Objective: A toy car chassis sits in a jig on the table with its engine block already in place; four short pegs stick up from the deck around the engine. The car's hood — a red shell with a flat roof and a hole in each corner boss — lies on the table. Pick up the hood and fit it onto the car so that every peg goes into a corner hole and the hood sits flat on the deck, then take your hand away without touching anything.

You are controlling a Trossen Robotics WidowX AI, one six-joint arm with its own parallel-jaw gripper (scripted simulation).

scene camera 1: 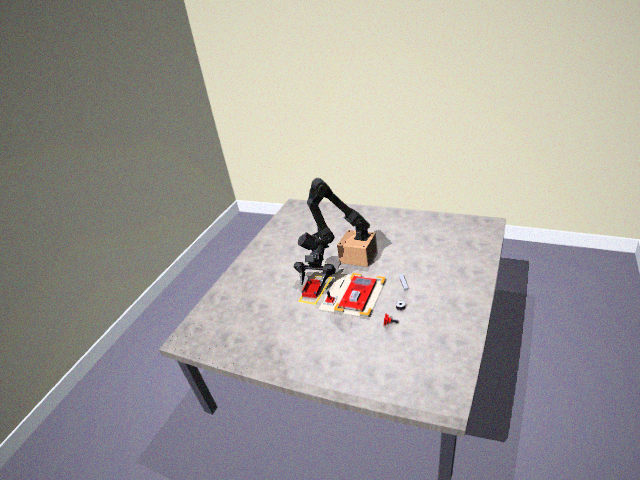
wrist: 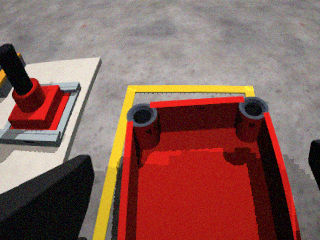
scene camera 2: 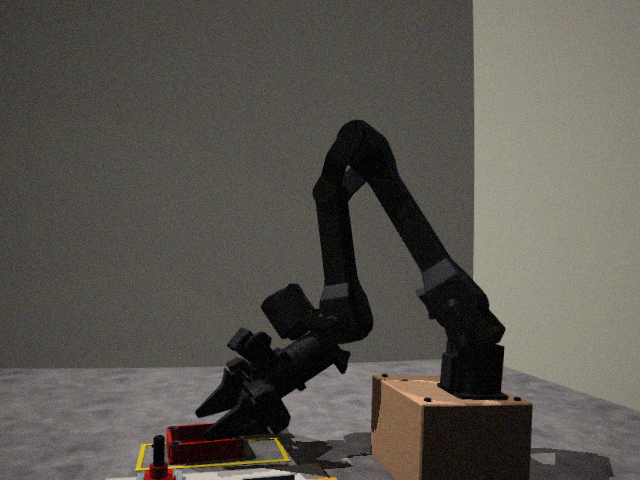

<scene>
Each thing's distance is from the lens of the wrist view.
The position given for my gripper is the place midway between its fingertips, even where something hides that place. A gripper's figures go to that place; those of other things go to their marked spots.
my gripper (wrist: pixel 205 160): 0.10 m
red hood (wrist: pixel 215 161): 0.14 m
</scene>
